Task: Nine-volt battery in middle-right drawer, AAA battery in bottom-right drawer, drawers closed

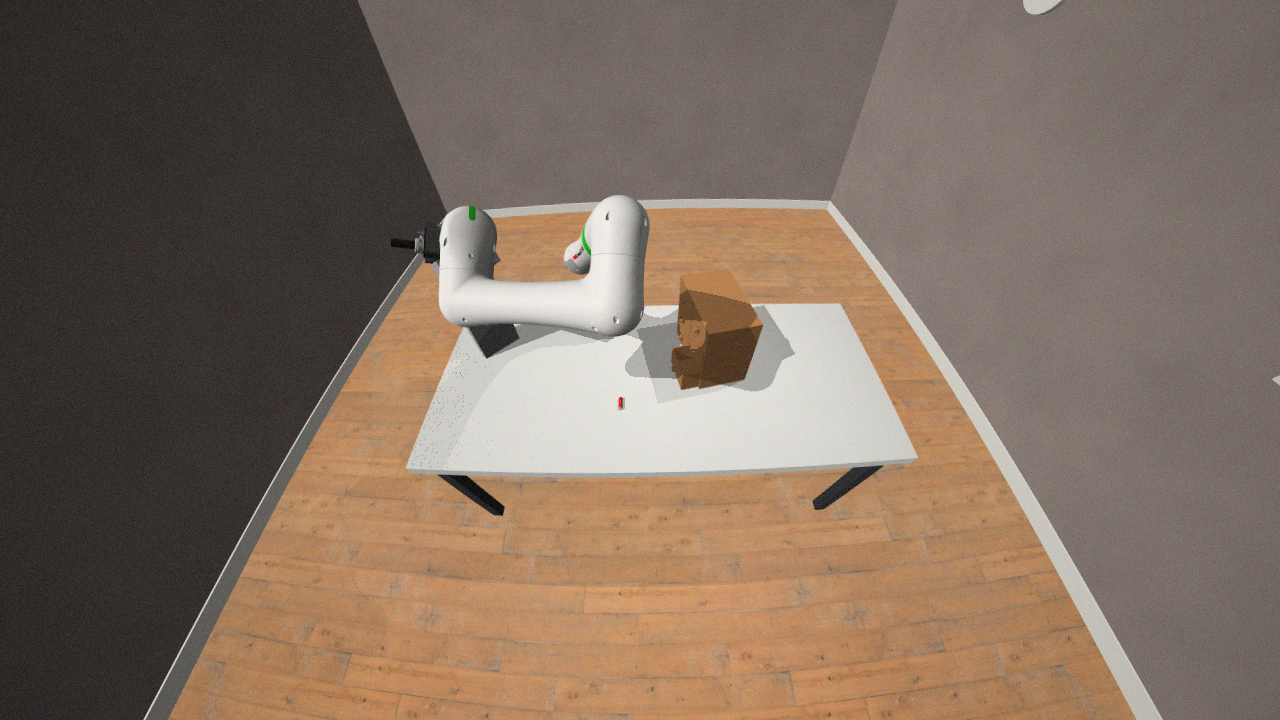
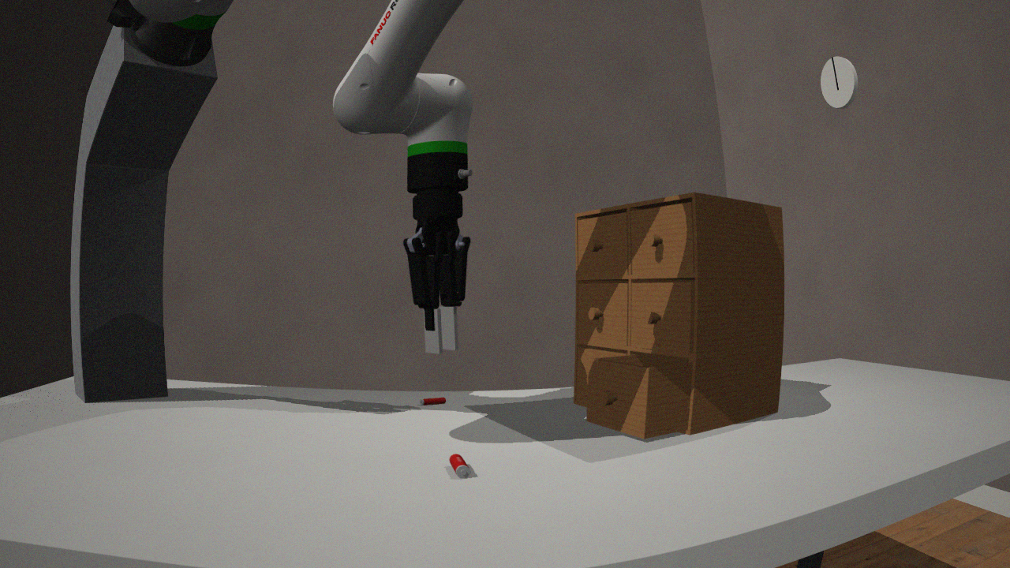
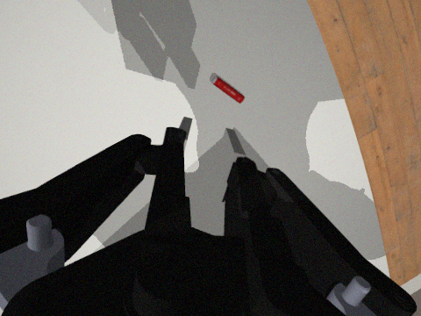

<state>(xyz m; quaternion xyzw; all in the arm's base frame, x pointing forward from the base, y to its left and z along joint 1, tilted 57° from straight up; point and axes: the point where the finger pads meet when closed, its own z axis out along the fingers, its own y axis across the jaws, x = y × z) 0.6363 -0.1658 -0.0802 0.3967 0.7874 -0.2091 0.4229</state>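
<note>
Right now my hand is 12 cm above the red AAA battery, 5 cm to the right of it and 1 cm short of it. From my hand the other things lie so: black nine-volt battery (32 cm to the right, 31 cm ahead, 1 cm below).
</note>
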